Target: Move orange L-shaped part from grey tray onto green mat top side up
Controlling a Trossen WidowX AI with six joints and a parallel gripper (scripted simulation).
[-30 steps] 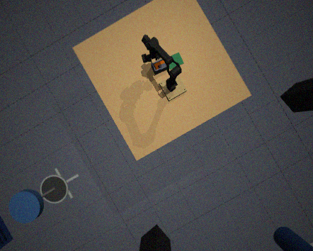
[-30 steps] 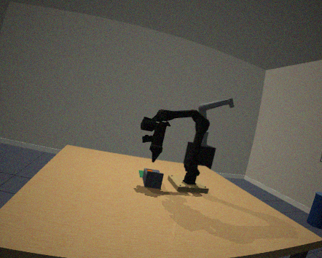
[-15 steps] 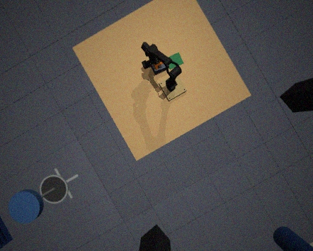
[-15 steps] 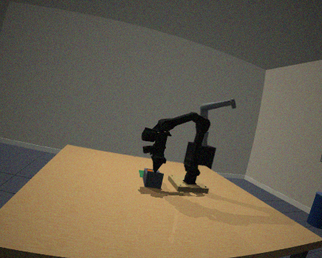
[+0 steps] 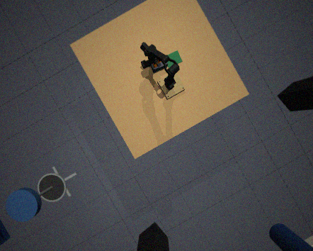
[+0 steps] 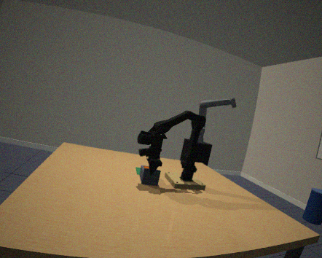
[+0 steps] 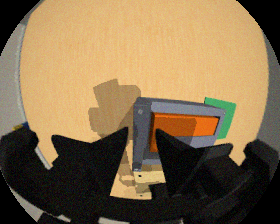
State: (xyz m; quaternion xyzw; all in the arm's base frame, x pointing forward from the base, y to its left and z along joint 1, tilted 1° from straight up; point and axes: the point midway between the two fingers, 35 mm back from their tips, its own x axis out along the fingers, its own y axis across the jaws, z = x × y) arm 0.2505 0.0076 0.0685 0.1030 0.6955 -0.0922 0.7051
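Now: the orange L-shaped part 2 cm behind my gripper tip, 5 cm to the right of it and 1 cm below it. Round my gripper tip: green mat (7 cm behind, 21 cm to the right, 8 cm below).
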